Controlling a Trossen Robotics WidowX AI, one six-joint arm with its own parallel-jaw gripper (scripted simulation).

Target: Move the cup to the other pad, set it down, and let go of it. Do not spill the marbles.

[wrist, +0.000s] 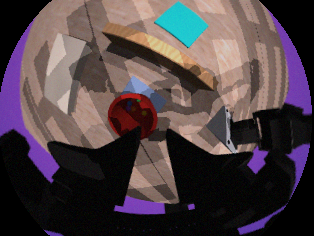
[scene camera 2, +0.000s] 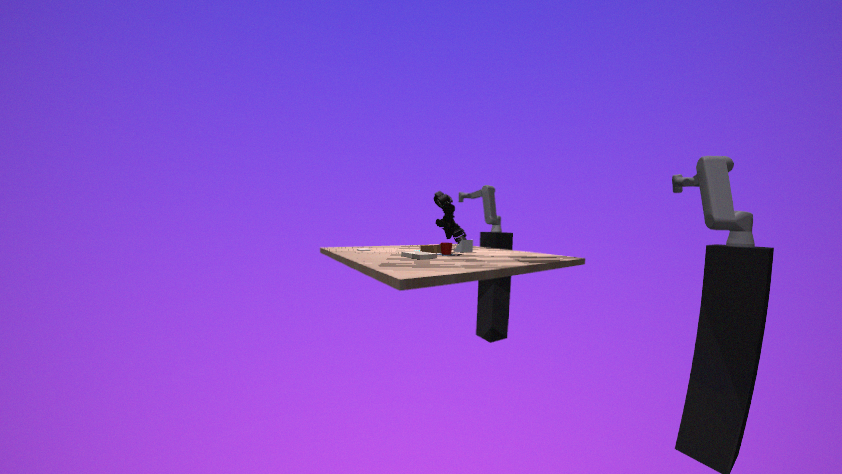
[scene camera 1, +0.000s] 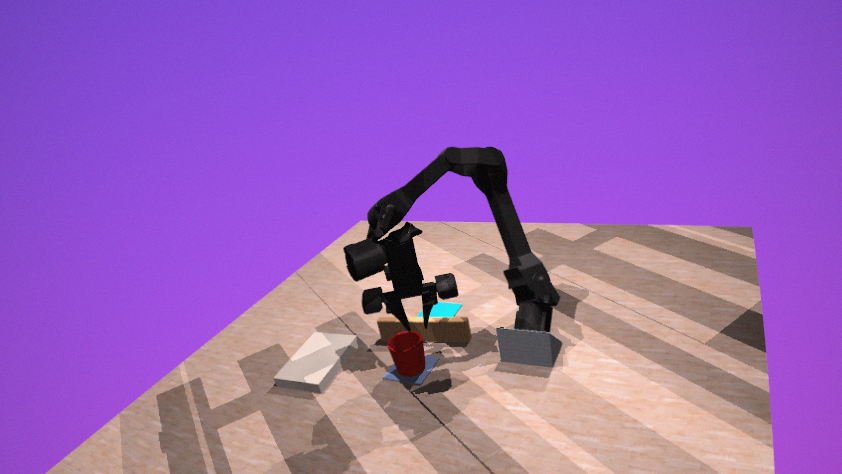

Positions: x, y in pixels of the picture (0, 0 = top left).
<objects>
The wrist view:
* my gripper: 153, 130
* red cup: 122, 121
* white slab: 67, 61
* wooden block: 141, 43
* cyan pad: 187, 28
</objects>
